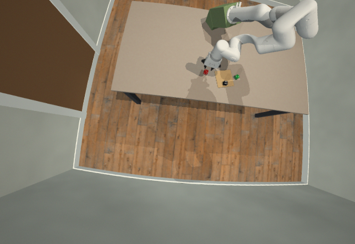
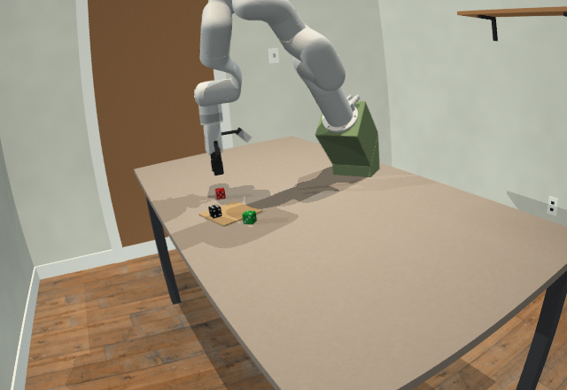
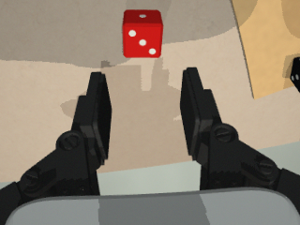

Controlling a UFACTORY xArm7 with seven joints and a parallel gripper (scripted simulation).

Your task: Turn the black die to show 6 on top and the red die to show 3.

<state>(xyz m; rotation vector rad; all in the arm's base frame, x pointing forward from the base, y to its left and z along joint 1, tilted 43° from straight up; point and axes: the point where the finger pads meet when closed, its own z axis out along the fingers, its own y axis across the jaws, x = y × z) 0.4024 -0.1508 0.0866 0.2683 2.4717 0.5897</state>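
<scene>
The red die is 9 cm below my hand. Also, from my hand: tan mat (16 cm to the left, 10 cm below, 1 cm ahead); black die (17 cm to the left, 9 cm below, 6 cm ahead); green die (26 cm to the left, 9 cm below, 2 cm behind).
</scene>
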